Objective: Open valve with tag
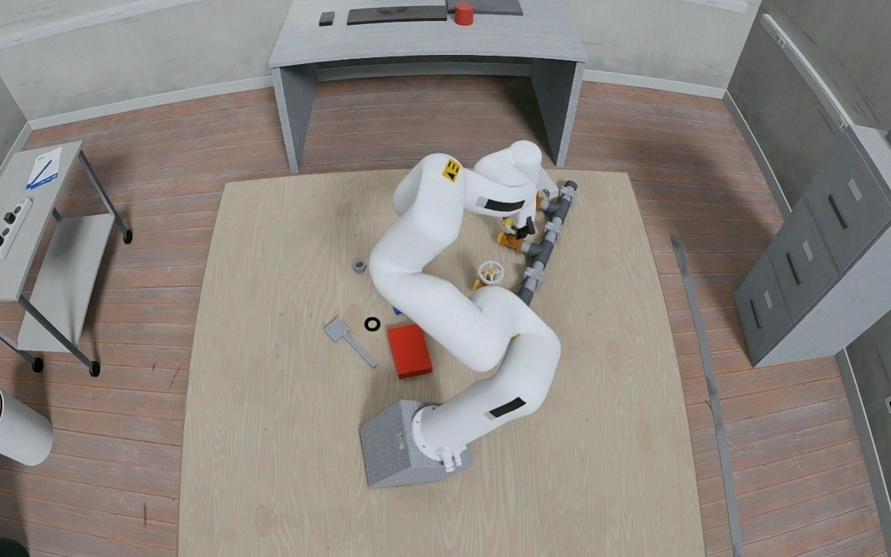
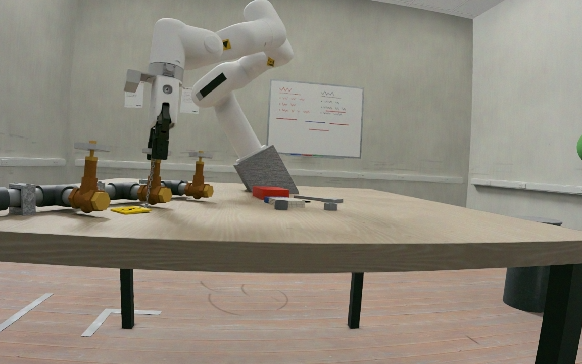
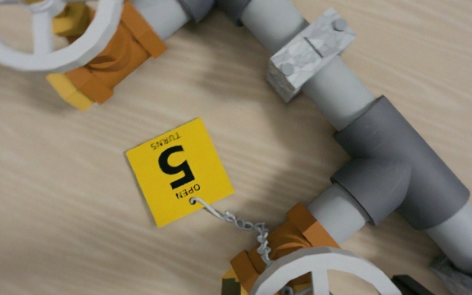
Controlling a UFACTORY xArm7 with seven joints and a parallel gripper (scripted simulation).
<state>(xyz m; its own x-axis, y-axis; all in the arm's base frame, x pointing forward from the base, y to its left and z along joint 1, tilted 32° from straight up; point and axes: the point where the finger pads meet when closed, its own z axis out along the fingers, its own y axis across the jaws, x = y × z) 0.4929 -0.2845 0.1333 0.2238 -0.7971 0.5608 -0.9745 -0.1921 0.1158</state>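
The yellow tag is 80 mm ahead of my hand, 30 mm to the right of it and 110 mm below it. From my hand the other things lie so: blue-and-white box: 70 mm behind, 310 mm to the left, 110 mm below; red block: 240 mm behind, 320 mm to the left, 100 mm below; grey nut: 30 mm ahead, 400 mm to the left, 110 mm below.
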